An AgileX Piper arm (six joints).
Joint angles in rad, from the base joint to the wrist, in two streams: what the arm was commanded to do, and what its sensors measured. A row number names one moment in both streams.
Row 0, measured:
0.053, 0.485, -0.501, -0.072, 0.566, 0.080
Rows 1 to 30, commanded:
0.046, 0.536, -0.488, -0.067, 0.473, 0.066
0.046, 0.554, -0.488, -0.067, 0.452, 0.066
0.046, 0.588, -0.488, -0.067, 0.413, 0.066
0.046, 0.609, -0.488, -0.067, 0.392, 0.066
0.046, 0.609, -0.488, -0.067, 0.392, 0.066
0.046, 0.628, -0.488, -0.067, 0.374, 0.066
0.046, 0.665, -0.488, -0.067, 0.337, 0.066
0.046, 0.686, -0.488, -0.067, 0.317, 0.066
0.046, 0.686, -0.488, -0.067, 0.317, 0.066
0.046, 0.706, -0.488, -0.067, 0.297, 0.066
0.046, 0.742, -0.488, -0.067, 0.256, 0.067
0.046, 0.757, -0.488, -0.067, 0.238, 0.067
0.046, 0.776, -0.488, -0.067, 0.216, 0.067
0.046, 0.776, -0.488, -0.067, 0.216, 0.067
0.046, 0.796, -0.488, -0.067, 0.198, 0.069
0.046, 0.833, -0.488, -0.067, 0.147, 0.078
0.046, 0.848, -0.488, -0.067, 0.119, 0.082
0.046, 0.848, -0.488, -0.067, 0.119, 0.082
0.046, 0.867, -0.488, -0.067, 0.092, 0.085
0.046, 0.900, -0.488, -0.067, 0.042, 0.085
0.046, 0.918, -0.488, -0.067, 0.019, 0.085
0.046, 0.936, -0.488, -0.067, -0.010, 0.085
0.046, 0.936, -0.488, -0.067, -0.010, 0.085
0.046, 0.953, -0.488, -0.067, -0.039, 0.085
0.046, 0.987, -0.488, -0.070, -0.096, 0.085
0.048, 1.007, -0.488, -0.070, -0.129, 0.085
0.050, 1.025, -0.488, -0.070, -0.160, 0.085
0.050, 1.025, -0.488, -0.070, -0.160, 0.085
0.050, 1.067, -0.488, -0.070, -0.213, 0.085
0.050, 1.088, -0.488, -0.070, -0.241, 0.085
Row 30, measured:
0.053, 1.044, -0.489, -0.065, -0.156, 0.083
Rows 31 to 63, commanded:
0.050, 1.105, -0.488, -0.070, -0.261, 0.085
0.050, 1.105, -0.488, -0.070, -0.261, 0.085
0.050, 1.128, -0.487, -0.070, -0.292, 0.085
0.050, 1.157, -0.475, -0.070, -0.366, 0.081
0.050, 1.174, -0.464, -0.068, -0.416, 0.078
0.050, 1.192, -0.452, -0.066, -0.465, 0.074
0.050, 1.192, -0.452, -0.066, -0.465, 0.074
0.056, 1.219, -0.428, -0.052, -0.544, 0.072
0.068, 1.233, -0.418, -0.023, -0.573, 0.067
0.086, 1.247, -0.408, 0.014, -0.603, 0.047
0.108, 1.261, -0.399, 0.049, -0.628, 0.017
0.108, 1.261, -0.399, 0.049, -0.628, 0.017
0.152, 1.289, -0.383, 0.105, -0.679, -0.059
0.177, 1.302, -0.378, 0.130, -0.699, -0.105
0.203, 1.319, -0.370, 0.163, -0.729, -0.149
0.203, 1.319, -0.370, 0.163, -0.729, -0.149
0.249, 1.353, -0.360, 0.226, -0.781, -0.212
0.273, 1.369, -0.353, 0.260, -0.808, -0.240
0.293, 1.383, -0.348, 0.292, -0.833, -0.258
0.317, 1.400, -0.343, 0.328, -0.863, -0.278
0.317, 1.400, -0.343, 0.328, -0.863, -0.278
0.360, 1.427, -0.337, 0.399, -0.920, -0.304
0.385, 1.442, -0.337, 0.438, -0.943, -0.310
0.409, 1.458, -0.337, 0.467, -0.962, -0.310
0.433, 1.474, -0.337, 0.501, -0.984, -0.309
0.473, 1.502, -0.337, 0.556, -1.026, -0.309
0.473, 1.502, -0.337, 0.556, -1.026, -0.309
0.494, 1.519, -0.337, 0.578, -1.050, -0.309
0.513, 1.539, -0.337, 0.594, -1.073, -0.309
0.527, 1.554, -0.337, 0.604, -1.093, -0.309
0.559, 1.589, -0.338, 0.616, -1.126, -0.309
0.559, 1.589, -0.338, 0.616, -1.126, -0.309
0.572, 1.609, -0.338, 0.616, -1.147, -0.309
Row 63, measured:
0.537, 1.570, -0.339, 0.597, -1.078, -0.297
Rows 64 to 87, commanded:
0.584, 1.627, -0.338, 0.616, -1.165, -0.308
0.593, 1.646, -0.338, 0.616, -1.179, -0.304
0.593, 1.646, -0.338, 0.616, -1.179, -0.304
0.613, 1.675, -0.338, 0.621, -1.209, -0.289
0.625, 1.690, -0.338, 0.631, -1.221, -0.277
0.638, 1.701, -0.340, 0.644, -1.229, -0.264
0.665, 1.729, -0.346, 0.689, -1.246, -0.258
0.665, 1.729, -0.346, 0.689, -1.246, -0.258
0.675, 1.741, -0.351, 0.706, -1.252, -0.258
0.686, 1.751, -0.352, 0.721, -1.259, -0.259
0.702, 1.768, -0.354, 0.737, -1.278, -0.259
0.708, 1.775, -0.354, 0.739, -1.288, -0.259
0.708, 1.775, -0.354, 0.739, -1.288, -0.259
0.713, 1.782, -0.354, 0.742, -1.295, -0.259
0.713, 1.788, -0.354, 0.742, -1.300, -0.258
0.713, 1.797, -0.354, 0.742, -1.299, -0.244
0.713, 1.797, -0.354, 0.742, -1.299, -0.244
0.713, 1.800, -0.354, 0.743, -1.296, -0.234
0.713, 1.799, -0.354, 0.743, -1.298, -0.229
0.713, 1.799, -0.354, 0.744, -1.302, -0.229
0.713, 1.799, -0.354, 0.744, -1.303, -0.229
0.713, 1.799, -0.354, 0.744, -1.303, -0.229
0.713, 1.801, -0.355, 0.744, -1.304, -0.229
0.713, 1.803, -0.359, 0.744, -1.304, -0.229
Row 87, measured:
0.708, 1.800, -0.346, 0.747, -1.204, -0.235
